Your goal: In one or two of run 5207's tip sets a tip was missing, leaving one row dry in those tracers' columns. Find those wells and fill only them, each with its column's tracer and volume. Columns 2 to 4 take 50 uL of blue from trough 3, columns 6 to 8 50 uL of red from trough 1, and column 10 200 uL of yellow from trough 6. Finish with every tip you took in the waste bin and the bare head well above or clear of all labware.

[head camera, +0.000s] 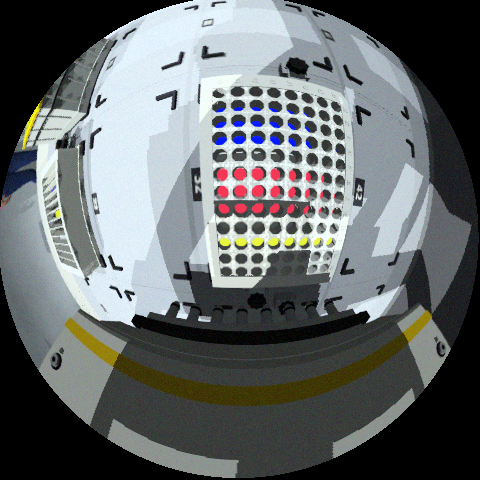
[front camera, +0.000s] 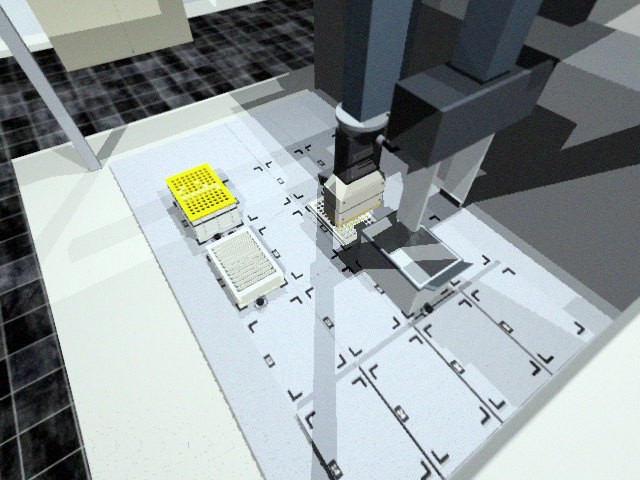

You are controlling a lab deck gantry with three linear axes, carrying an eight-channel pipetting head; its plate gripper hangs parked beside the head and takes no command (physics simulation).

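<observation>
The white well plate point(front camera: 341, 238) point(head camera: 237, 282) lies under the pipetting head point(front camera: 354, 198) point(head camera: 245, 325). In the head view its second to fourth lines show blue, the sixth to eighth red and the tenth yellow. The seventh well from the left shows no blue in the blue lines. The head's black nozzles look bare of tips. The parked plate gripper point(front camera: 433, 215) hangs beside the head, its two pale fingers apart with nothing between them. A ribbed white trough block point(front camera: 245, 260) point(head camera: 60, 210) stands left. A yellow tip rack point(front camera: 201, 191) point(head camera: 32, 125) stands behind it.
A grey open-topped waste bin point(front camera: 421, 285) stands right of the plate in the front view, below the gripper. The gantry's dark columns point(front camera: 374, 56) rise above the head. A slanted grey post point(front camera: 51, 87) stands at the deck's left rear.
</observation>
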